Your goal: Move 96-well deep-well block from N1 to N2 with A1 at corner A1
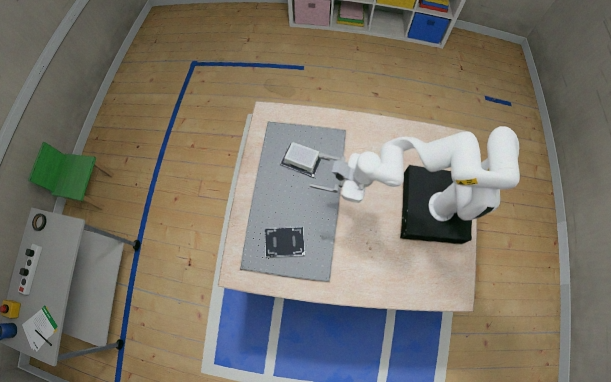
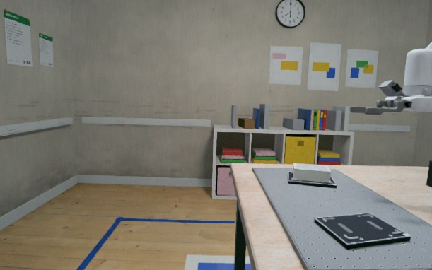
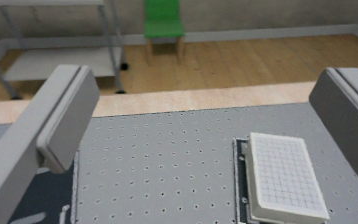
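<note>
The white 96-well deep-well block lies 9 cm ahead of my hand, 15 cm to the right of it and 24 cm below it.
</note>
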